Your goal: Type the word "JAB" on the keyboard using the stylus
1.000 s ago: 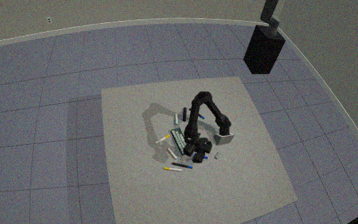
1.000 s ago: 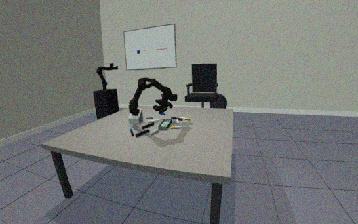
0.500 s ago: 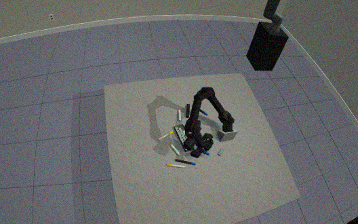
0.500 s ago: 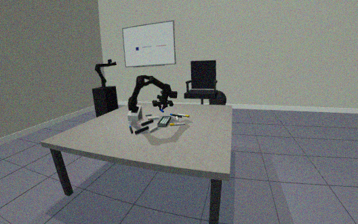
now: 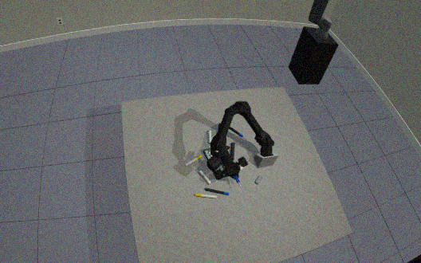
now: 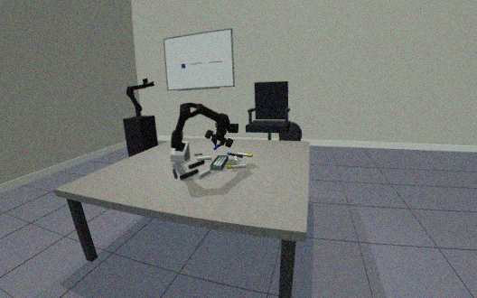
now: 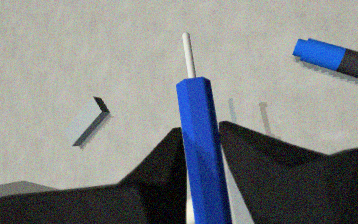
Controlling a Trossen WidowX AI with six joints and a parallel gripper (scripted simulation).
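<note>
Now: the blue stylus 10 mm to the left of my gripper tip. Also, from my gripper tip: grey stylus tip (10 mm behind, 40 mm to the left); then grey block (160 mm behind, 70 mm below).
</note>
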